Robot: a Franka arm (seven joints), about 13 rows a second.
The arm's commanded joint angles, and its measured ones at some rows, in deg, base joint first. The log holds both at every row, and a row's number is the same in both.
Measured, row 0:
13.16, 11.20, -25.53, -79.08, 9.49, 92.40, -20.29
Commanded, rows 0 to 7:
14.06, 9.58, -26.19, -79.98, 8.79, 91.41, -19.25
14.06, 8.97, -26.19, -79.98, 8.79, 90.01, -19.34
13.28, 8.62, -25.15, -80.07, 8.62, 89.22, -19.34
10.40, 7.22, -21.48, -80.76, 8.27, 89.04, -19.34
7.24, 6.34, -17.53, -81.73, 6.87, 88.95, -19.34
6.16, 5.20, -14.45, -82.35, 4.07, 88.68, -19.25
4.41, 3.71, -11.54, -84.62, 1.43, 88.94, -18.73
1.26, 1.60, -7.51, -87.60, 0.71, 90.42, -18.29
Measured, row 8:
5.48, 6.70, -13.75, -81.29, 3.34, 88.99, -19.75
